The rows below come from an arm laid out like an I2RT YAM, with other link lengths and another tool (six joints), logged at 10 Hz.
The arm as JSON. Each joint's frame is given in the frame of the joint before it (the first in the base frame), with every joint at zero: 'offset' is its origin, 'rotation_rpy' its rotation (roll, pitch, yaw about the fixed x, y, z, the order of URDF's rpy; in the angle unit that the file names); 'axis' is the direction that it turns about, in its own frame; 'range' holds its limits. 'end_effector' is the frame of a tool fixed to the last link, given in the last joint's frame.
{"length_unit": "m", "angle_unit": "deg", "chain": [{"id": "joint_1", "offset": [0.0, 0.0, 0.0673], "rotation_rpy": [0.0, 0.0, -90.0], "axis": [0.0, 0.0, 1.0], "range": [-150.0, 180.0]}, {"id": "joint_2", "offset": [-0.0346, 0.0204, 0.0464], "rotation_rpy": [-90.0, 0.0, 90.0], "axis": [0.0, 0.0, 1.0], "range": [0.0, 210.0]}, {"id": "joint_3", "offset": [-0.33, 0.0, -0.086], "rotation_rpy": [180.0, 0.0, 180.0], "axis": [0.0, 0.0, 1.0], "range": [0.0, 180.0]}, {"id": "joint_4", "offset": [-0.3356, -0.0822, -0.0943], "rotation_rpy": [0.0, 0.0, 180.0], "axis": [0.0, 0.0, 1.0], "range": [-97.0, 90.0]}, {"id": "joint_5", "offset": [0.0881, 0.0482, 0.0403], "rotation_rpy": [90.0, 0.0, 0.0], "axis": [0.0, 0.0, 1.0], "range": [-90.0, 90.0]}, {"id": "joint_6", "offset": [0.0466, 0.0, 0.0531], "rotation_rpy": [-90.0, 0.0, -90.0], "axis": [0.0, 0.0, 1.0], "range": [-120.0, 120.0]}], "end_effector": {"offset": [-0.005, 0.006, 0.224], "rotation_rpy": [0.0, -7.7, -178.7]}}
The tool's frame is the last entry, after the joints.
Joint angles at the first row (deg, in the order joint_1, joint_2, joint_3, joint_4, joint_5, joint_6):
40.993, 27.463, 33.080, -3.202, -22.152, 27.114
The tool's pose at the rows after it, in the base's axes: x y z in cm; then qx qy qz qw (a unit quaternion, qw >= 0):
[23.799 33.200 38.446 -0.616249 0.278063 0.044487 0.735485]
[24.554 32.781 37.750 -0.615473 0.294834 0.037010 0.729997]
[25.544 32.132 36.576 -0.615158 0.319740 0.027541 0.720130]
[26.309 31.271 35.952 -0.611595 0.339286 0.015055 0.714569]
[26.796 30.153 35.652 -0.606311 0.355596 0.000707 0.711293]
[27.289 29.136 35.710 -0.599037 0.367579 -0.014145 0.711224]
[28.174 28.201 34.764 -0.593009 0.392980 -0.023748 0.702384]
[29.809 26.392 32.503 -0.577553 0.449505 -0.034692 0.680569]
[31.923 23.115 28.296 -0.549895 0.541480 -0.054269 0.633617]
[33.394 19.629 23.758 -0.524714 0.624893 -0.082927 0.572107]
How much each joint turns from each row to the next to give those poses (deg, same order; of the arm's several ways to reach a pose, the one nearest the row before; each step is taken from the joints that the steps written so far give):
-0.001, 0.067, -0.458, -0.481, 0.786, 0.218
0.001, 0.022, -0.001, -1.135, 1.815, 0.197
-0.002, -0.001, 0.001, -1.925, 2.512, 0.371
0.002, -0.546, 0.000, -1.594, 2.515, 0.263
0.000, -1.269, 0.000, -1.838, 2.514, 0.153
-0.001, -1.026, -0.001, -0.982, 2.337, 0.087
0.002, -0.045, 0.022, -1.575, 2.734, 1.006
-0.001, 0.568, 0.218, -3.366, 5.136, 3.300
0.000, 1.967, 0.831, -6.360, 8.153, 6.033
0.002, 3.957, 1.443, -6.710, 7.761, 5.880

